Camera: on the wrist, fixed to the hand. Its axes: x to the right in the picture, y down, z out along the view.
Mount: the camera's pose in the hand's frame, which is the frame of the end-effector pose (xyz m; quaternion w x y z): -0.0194 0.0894 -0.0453 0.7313 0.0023 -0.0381 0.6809
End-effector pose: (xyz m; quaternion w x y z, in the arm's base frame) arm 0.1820 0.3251 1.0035 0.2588 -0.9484 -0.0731 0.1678
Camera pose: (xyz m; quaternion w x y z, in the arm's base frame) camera 0.1847 0.2231 0.9995 0.0744 -0.7364 0.5829 0.3353
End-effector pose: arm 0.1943 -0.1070 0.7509 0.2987 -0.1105 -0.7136 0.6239
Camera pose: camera 0.2161 -0.0623 0.6617 0.2333 0.5423 0.4566 -0.6656
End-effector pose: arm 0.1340 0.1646 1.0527 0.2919 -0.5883 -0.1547 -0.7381
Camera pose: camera 0.1562 0.0736 1.0120 0.7115 -0.5630 0.2746 -0.3183
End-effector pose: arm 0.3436 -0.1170 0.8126 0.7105 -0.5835 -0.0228 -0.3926
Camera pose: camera 0.3632 -0.1441 0.7161 0.7875 -0.4556 0.3527 0.2190
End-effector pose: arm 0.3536 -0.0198 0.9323 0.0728 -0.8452 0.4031 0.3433
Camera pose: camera 0.3033 -0.0851 0.9926 0.1632 0.3304 -0.8683 -0.3319
